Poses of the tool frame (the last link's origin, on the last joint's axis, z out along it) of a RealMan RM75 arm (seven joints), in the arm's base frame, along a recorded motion.
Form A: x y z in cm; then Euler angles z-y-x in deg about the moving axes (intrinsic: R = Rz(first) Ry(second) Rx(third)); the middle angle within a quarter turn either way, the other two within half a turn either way.
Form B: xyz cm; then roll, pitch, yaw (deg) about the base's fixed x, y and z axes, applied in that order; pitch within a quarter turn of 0, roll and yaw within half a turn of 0. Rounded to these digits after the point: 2 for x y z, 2 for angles.
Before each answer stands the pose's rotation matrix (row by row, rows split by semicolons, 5 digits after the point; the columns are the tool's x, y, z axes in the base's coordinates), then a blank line. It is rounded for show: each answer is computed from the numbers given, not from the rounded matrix.
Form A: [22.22 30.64 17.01 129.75 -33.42 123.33]
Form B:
-0.53371 0.71671 0.44887; 0.64172 -0.00246 0.76694; 0.55077 0.69737 -0.45861

[22.22 30.64 17.01 123.33 -33.42 129.75]
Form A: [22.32 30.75 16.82 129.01 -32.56 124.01]
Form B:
-0.53052 0.71544 0.45463; 0.65491 0.00543 0.75569; 0.53818 0.69865 -0.47143

[22.32 30.75 16.82 124.01 -32.56 129.01]
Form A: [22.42 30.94 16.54 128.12 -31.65 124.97]
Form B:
-0.52550 0.71634 0.45902; 0.66971 0.01553 0.74246; 0.52473 0.69757 -0.48790

[22.42 30.94 16.54 124.97 -31.65 128.12]
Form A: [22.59 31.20 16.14 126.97 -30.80 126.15]
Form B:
-0.51658 0.71996 0.46348; 0.68627 0.02443 0.72694; 0.51204 0.69359 -0.50670

[22.59 31.20 16.14 126.15 -30.80 126.97]
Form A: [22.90 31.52 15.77 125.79 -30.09 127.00]
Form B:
-0.50601 0.72233 0.47137; 0.70185 0.02716 0.71180; 0.50136 0.69101 -0.52071

[22.90 31.52 15.77 127.00 -30.09 125.79]
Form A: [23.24 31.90 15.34 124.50 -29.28 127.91]
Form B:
-0.49404 0.72492 0.48001; 0.71884 0.03001 0.69453; 0.48908 0.68818 -0.53592

[23.24 31.90 15.34 127.91 -29.28 124.50]
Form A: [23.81 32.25 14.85 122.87 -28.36 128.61]
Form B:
-0.47760 0.72556 0.49544; 0.73910 0.02692 0.67306; 0.47501 0.68763 -0.54912

[23.81 32.25 14.85 128.61 -28.36 122.87]
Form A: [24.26 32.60 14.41 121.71 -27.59 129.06]
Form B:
-0.46585 0.72509 0.50717; 0.75398 0.02527 0.65641; 0.46314 0.68819 -0.55848

[24.26 32.60 14.41 129.06 -27.59 121.71]
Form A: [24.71 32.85 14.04 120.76 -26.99 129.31]
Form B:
-0.45574 0.72398 0.51783; 0.76573 0.02226 0.64278; 0.45383 0.68946 -0.56452

[24.71 32.85 14.04 129.31 -26.99 120.76]
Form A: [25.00 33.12 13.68 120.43 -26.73 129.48]
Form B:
-0.45236 0.72406 0.52068; 0.77011 0.02268 0.63751; 0.44979 0.68936 -0.56786

[25.00 33.12 13.68 129.48 -26.73 120.43]
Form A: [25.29 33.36 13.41 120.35 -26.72 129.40]
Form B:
-0.45132 0.72330 0.52263; 0.77080 0.02089 0.63673; 0.44963 0.69022 -0.56695

[25.29 33.36 13.41 129.40 -26.72 120.35]
